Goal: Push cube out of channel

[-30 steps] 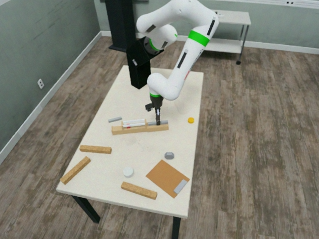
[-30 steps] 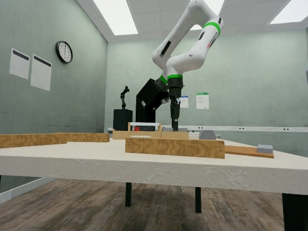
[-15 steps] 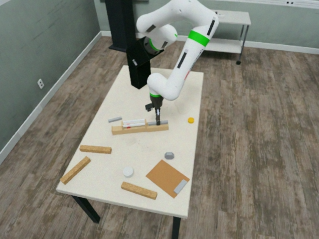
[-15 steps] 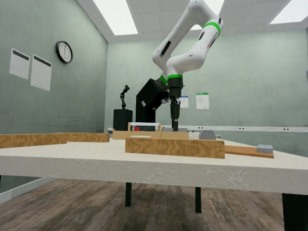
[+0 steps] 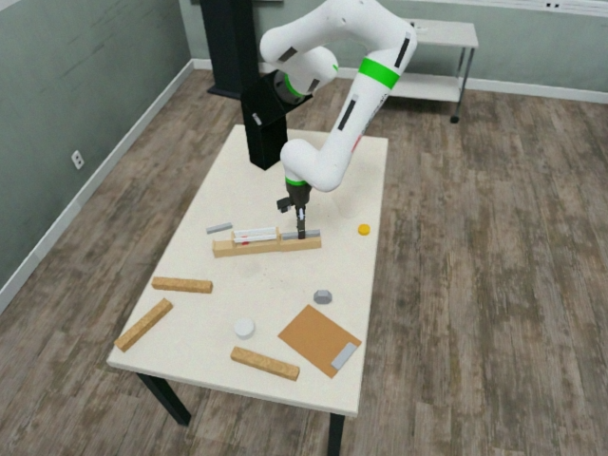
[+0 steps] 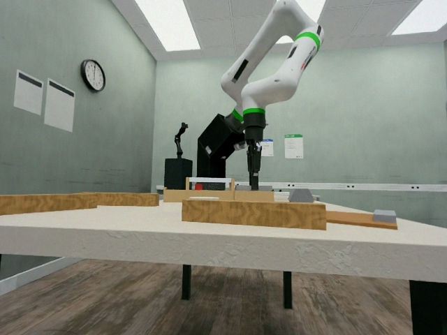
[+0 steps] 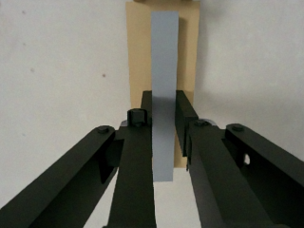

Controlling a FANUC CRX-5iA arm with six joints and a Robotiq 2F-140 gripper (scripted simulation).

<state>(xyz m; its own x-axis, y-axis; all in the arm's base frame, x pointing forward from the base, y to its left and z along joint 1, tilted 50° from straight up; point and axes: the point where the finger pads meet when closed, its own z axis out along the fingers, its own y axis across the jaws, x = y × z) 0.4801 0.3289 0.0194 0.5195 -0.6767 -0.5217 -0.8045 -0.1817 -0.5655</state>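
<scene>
Right now my hand is 35 cm to the left of the flat grey stick, 8 cm short of it and 7 cm above it. The rest, counted from my hand: channel (15 cm to the right, 10 cm ahead, 3 cm below); red cube (19 cm to the right, 12 cm ahead, 3 cm below); yellow disc (20 cm to the left, 17 cm behind, 7 cm below).
</scene>
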